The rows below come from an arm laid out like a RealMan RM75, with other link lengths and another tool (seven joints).
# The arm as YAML. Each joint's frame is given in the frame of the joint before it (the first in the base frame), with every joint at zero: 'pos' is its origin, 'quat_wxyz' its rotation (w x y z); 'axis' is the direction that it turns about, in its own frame. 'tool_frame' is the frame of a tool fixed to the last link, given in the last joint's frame.
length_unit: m
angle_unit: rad
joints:
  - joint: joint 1
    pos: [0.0, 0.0, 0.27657]
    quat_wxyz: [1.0, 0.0, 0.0, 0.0]
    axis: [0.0, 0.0, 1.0]
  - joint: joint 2
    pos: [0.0, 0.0, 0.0]
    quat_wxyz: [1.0, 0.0, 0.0, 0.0]
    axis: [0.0, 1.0, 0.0]
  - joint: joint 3
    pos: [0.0, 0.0, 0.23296]
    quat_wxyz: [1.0, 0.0, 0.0, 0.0]
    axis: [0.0, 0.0, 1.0]
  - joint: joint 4
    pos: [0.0, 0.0, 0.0]
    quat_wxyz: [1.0, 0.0, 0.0, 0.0]
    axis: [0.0, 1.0, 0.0]
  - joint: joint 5
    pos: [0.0, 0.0, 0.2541]
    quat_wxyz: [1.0, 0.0, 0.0, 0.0]
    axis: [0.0, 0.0, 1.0]
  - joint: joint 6
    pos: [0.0, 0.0, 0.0]
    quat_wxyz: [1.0, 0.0, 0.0, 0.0]
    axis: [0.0, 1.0, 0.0]
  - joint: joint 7
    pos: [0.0, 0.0, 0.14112]
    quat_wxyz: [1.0, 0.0, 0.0, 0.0]
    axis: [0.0, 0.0, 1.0]
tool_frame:
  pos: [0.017, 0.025, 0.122]
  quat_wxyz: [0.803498, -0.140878, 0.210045, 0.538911]
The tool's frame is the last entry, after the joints.
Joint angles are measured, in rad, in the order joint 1, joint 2, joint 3, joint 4, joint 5, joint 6, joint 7. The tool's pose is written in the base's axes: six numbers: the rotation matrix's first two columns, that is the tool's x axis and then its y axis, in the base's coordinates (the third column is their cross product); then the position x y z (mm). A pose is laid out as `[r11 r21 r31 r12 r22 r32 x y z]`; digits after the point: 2 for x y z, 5 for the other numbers.
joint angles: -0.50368 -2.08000 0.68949 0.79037 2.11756 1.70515 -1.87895
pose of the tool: [0.61216 -0.42414 0.66736 -0.27336 -0.90545 -0.32471 -199.23 360.21 -32.68]
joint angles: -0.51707 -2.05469 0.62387 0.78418 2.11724 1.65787 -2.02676
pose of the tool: [0.66034 -0.34331 0.66790 -0.10336 -0.92247 -0.37197 -210.67 389.47 -10.27]
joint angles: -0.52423 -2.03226 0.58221 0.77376 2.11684 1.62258 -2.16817
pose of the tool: [0.68015 -0.25063 0.68890 0.05720 -0.91873 -0.39072 -221.88 409.44 7.29]
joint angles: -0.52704 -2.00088 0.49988 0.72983 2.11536 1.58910 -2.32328
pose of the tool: [0.65411 -0.13854 0.74360 0.27435 -0.87268 -0.40393 -241.64 428.38 31.60]
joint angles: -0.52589 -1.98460 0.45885 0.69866 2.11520 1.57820 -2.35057
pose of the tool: [0.63590 -0.11639 0.76294 0.33919 -0.84583 -0.41174 -251.66 432.94 41.26]
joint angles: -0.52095 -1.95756 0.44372 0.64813 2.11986 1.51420 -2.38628
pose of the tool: [0.64249 -0.07482 0.76264 0.41966 -0.79836 -0.43187 -274.78 442.32 47.30]
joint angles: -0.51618 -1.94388 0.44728 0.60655 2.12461 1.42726 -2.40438
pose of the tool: [0.66362 -0.04263 0.74686 0.47452 -0.74782 -0.46432 -298.46 451.68 47.05]
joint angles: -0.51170 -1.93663 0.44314 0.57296 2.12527 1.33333 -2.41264
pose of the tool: [0.68548 -0.02372 0.72770 0.51776 -0.68682 -0.51011 -322.37 461.39 49.47]
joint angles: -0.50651 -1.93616 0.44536 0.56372 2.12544 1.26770 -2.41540
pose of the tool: [0.70732 -0.01535 0.70673 0.53343 -0.64443 -0.54787 -338.60 467.35 52.49]
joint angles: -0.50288 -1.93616 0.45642 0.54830 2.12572 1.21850 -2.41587
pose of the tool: [0.72257 0.00005 0.69130 0.54267 -0.61955 -0.56716 -350.52 469.44 50.05]
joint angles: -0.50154 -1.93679 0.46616 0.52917 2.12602 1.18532 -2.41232
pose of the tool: [0.73062 0.01503 0.68261 0.54897 -0.60739 -0.57420 -358.20 469.32 44.73]
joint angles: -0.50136 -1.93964 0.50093 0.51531 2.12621 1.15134 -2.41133
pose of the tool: [0.74670 0.03484 0.66424 0.54174 -0.61128 -0.57693 -363.35 468.42 34.57]
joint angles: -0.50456 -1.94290 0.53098 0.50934 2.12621 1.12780 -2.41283
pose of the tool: [0.75962 0.04601 0.64874 0.53140 -0.61901 -0.57831 -364.63 468.90 26.89]
